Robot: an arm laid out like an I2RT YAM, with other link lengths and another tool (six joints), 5 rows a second.
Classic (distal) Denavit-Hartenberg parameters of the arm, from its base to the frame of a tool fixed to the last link. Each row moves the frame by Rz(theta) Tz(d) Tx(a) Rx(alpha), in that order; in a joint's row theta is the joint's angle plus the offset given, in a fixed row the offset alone. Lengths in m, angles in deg.
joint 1: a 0.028  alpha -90  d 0.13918  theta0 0
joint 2: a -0.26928  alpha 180  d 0  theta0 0
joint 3: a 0.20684  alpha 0  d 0  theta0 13.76
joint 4: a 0.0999  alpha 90  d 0.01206  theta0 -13.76
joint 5: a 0  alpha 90  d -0.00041  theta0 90
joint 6: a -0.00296  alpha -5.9  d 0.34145  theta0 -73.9
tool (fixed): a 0  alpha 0  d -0.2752  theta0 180
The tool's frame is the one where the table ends.
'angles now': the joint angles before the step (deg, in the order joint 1, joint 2, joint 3, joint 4, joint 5, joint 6). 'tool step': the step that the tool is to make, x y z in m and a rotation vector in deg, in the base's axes. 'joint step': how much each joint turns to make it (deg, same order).
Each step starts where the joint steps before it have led.
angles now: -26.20 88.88 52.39 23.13 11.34 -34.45
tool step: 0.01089 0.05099 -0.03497 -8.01 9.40 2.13
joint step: 10.28 1.11 -5.58 3.28 10.67 -8.73
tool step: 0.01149 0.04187 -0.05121 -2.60 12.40 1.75
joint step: 8.40 6.32 -0.66 -3.58 8.02 -2.46
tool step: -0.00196 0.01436 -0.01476 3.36 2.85 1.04
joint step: 1.93 1.07 0.04 -3.93 -0.73 3.52
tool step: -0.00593 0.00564 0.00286 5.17 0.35 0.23
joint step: 0.04 -1.84 0.88 -5.76 -3.00 4.68
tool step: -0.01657 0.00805 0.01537 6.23 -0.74 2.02
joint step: -0.23 -5.59 -0.20 -6.91 -5.51 4.09
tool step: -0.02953 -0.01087 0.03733 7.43 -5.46 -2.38
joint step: -4.14 -10.40 -0.27 -7.52 -6.14 5.85
